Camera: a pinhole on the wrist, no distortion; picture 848 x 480 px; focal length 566.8 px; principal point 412.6 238.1 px. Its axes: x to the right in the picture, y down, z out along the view. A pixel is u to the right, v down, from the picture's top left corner.
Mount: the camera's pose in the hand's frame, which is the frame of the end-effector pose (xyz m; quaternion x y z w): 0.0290 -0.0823 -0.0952 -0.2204 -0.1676 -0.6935 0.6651
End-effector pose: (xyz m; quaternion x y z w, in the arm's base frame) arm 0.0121 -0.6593 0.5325 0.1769 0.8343 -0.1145 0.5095
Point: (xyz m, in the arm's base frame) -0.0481 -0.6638 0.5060
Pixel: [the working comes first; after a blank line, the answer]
In the camera's frame: -0.0141 0.0121 0.0807

314 323
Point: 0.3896 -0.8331 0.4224
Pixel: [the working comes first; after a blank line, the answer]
In the camera's frame: 0.2063 -0.1555 0.4688

662 50
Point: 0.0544 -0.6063 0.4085
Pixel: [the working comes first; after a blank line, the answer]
In the camera's frame: -0.0402 0.0540 0.2252

311 374
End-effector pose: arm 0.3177 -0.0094 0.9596 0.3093 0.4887 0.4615 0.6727
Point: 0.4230 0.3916 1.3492
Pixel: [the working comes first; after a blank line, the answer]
In the camera's frame: -0.2837 0.1533 0.5867

139 386
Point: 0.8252 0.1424 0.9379
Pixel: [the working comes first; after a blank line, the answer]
In the camera's frame: 0.3333 0.1352 0.4770

809 399
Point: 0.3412 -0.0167 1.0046
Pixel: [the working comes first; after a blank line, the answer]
In the camera's frame: -0.0235 -0.0646 0.1660

332 17
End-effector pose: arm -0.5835 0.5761 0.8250 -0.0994 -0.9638 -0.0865 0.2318
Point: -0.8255 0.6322 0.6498
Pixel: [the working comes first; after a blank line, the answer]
In the camera's frame: 0.1406 0.0834 0.3491

641 373
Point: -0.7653 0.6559 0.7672
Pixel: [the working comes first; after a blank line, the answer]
In the camera's frame: 0.0318 0.0934 0.2715

479 433
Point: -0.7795 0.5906 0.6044
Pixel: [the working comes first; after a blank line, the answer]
In the camera's frame: 0.1775 0.0175 0.3346

713 268
